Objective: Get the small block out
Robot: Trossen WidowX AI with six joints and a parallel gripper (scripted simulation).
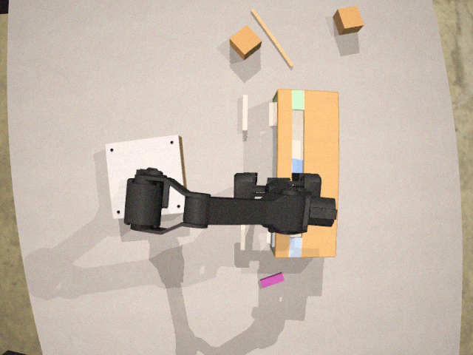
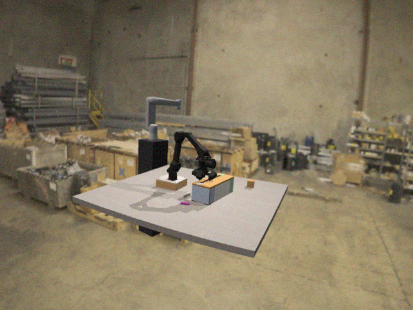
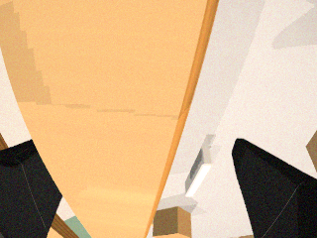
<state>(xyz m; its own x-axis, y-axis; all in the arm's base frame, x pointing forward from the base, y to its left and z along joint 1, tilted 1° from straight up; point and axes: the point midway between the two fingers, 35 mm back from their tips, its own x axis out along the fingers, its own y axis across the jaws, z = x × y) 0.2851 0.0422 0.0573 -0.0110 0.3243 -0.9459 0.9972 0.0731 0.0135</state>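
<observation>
My gripper tip is 50 mm short of the light-blue block and 20 mm to the right of it. From my gripper tip the other things lie so: thin stick: 20 mm behind, 360 mm to the left, 80 mm below; box: 40 mm ahead, 10 mm to the left, 20 mm below.
</observation>
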